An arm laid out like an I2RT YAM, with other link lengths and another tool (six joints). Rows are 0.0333 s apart.
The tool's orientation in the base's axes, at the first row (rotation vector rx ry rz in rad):
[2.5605 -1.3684 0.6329]
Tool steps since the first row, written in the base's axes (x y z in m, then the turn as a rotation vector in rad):
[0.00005 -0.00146 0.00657 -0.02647 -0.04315 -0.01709]
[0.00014 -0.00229 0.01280 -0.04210 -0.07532 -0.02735]
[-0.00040 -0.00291 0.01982 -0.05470 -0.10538 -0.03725]
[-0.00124 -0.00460 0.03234 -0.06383 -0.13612 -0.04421]
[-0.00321 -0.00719 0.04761 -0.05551 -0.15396 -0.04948]
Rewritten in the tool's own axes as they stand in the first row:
[0.00403 0.00046 -0.00537 0.01194 0.04700 0.02242]
[0.00745 0.00055 -0.01064 0.02395 0.07854 0.03809]
[0.01076 0.00100 -0.01687 0.03601 0.10637 0.05359]
[0.01716 0.00204 -0.02775 0.05158 0.13159 0.06768]
[0.02490 0.00438 -0.04110 0.06673 0.13506 0.08086]

